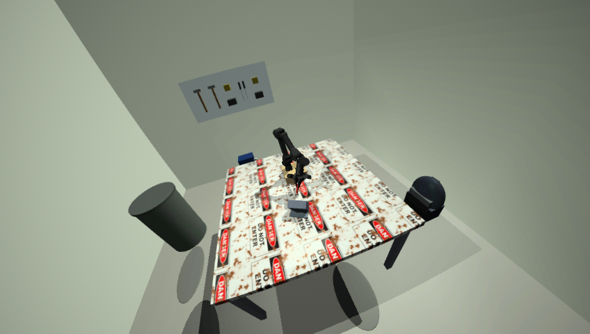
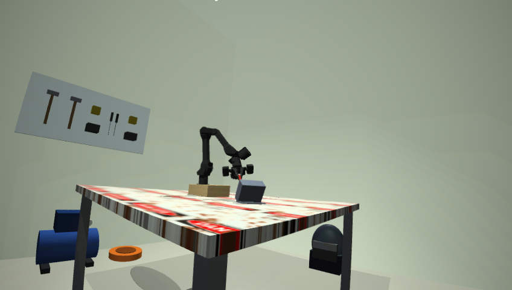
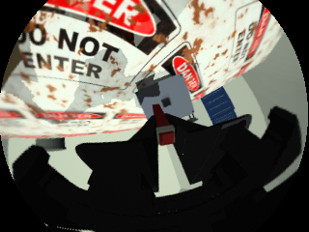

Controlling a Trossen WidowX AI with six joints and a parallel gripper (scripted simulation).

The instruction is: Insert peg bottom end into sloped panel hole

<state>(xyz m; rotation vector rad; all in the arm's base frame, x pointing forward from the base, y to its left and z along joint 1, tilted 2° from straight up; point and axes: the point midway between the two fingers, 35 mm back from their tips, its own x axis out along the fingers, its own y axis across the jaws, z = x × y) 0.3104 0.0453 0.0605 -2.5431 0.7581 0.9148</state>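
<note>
Right now the grey sloped panel is 11 cm ahead of my gripper tip, 6 cm below it and 2 cm to the right of it. Also, from my gripper tip: red peg: 1 cm to the left, 1 cm behind, 1 cm above.
</note>
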